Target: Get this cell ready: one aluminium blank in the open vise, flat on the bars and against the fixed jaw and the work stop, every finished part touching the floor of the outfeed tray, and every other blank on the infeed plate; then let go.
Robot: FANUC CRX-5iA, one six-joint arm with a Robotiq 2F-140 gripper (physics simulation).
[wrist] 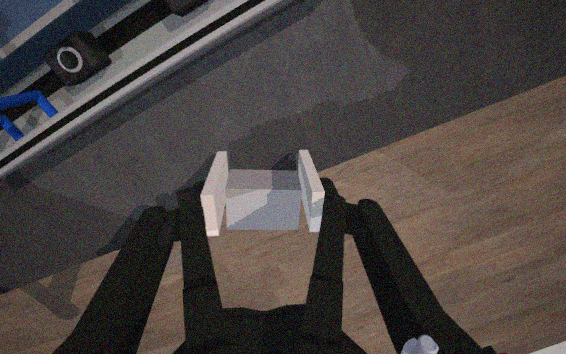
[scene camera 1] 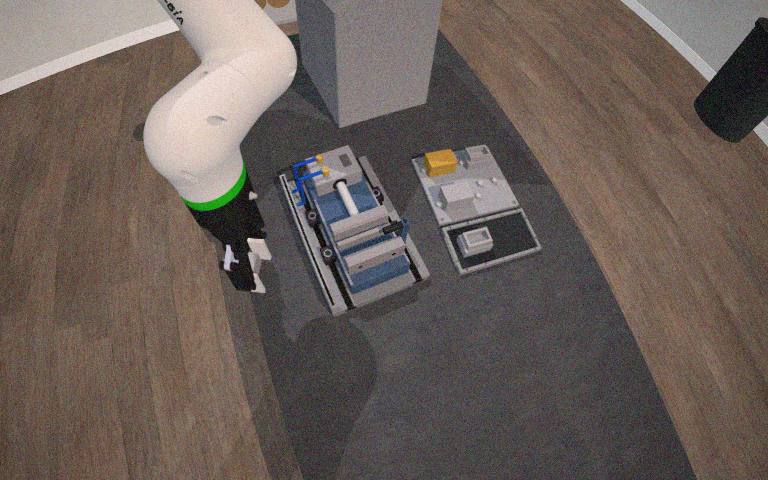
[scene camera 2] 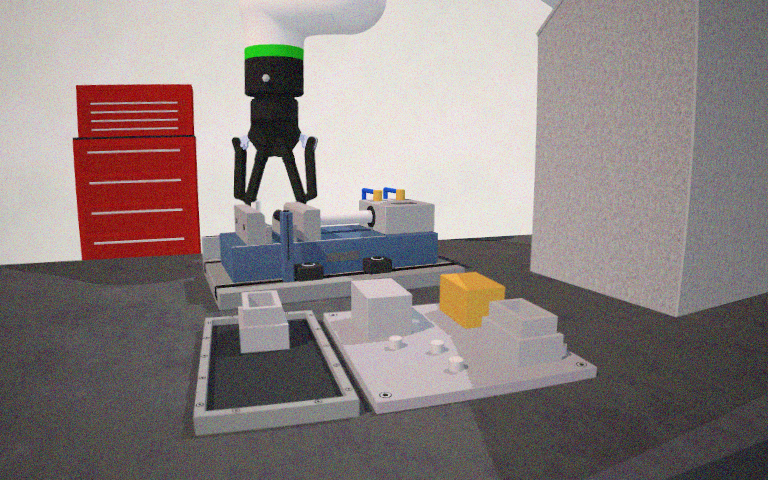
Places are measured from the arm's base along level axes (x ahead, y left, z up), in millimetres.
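Pixels of known places: gripper, fingertip midpoint: (wrist: 263,167) (scene camera 1: 260,273).
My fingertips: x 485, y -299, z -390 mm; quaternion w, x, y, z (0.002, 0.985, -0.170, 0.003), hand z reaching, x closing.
For each thing: its top centre in the pictures, then the offset to it from my fingertips. "spot": a spot on its surface instead.
- grey aluminium blank, top centre: (wrist: 263,210) (scene camera 1: 244,266) dx -10, dy -25, dz +26 mm
- vise, top centre: (scene camera 2: 326,201) (scene camera 1: 348,203) dx -50, dy +187, dz +86 mm
- work stop, surface spot: (scene camera 2: 287,249) spot: dx +9, dy +276, dz +44 mm
- infeed plate, top centre: (scene camera 2: 443,337) (scene camera 1: 465,181) dx -102, dy +453, dz -5 mm
- orange block, top centre: (scene camera 2: 471,280) (scene camera 1: 441,157) dx -148, dy +408, dz +31 mm
My gripper (scene camera 1: 258,266) (scene camera 2: 276,201) (wrist: 263,167) is shut on a grey aluminium blank (wrist: 263,210), beside the vise's long side; in scene camera 2 the vise hides the blank. The vise (scene camera 1: 380,276) (scene camera 2: 254,255) is open, and no blank shows between its fixed jaw (scene camera 1: 374,255) (scene camera 2: 249,224) and moving jaw (scene camera 1: 359,221) (scene camera 2: 305,220). The work stop (scene camera 1: 391,227) (scene camera 2: 287,249) stands at its side. A blank (scene camera 1: 457,195) (scene camera 2: 380,308) and a stepped, pocketed finished part (scene camera 1: 477,153) (scene camera 2: 532,336) are on the infeed plate (scene camera 1: 498,209) (scene camera 2: 419,390). Another finished part (scene camera 1: 475,243) (scene camera 2: 264,335) stands inside the outfeed tray (scene camera 1: 501,260) (scene camera 2: 277,423).
An orange block (scene camera 1: 440,163) (scene camera 2: 470,300) sits on the infeed plate near several small pins. Blue hoses (scene camera 1: 300,183) (wrist: 30,97) rise at the vise's end. A tall grey block (scene camera 1: 379,62) (scene camera 2: 611,158) stands behind. A red cabinet (scene camera 2: 135,195) stands beyond the vise.
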